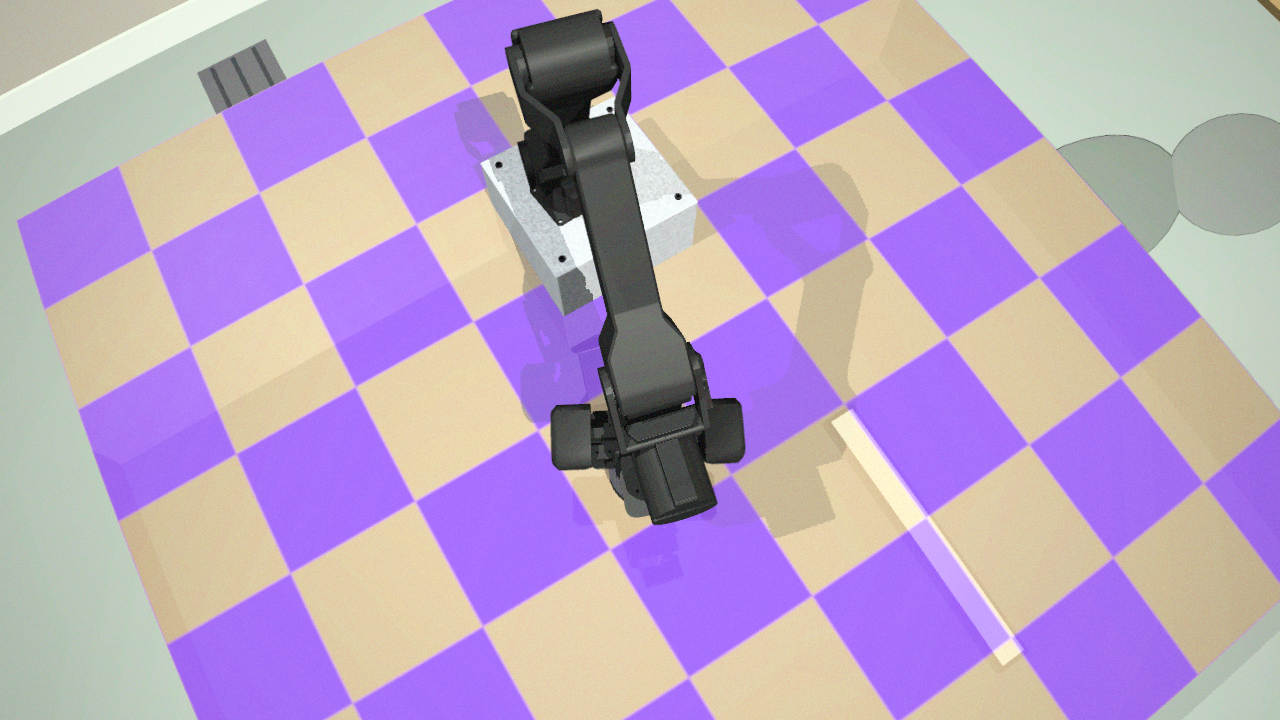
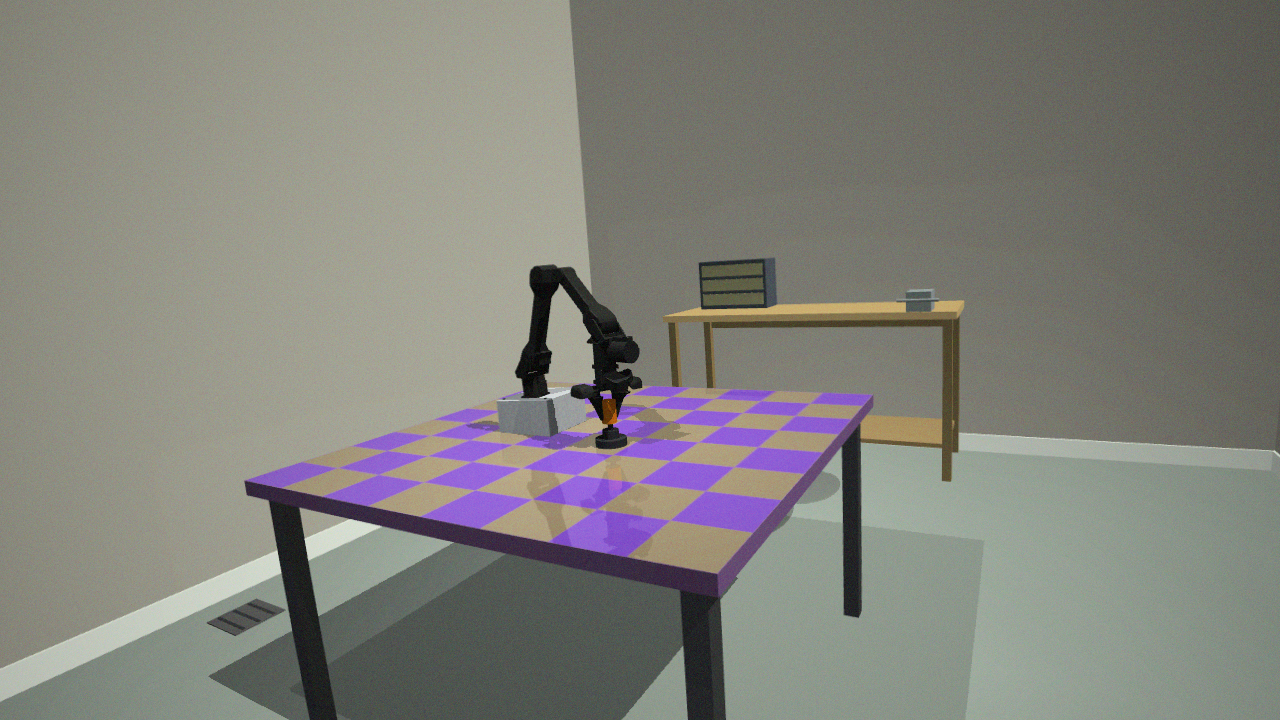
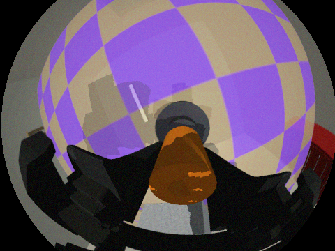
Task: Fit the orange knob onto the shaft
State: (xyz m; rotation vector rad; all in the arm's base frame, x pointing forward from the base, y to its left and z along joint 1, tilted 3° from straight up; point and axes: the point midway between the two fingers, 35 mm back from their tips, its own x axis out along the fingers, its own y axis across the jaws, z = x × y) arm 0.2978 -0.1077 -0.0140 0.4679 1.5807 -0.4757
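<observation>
My gripper tip is 2 cm below the orange knob. Also, from my gripper tip: D-shaped shaft 4 cm below.
</observation>
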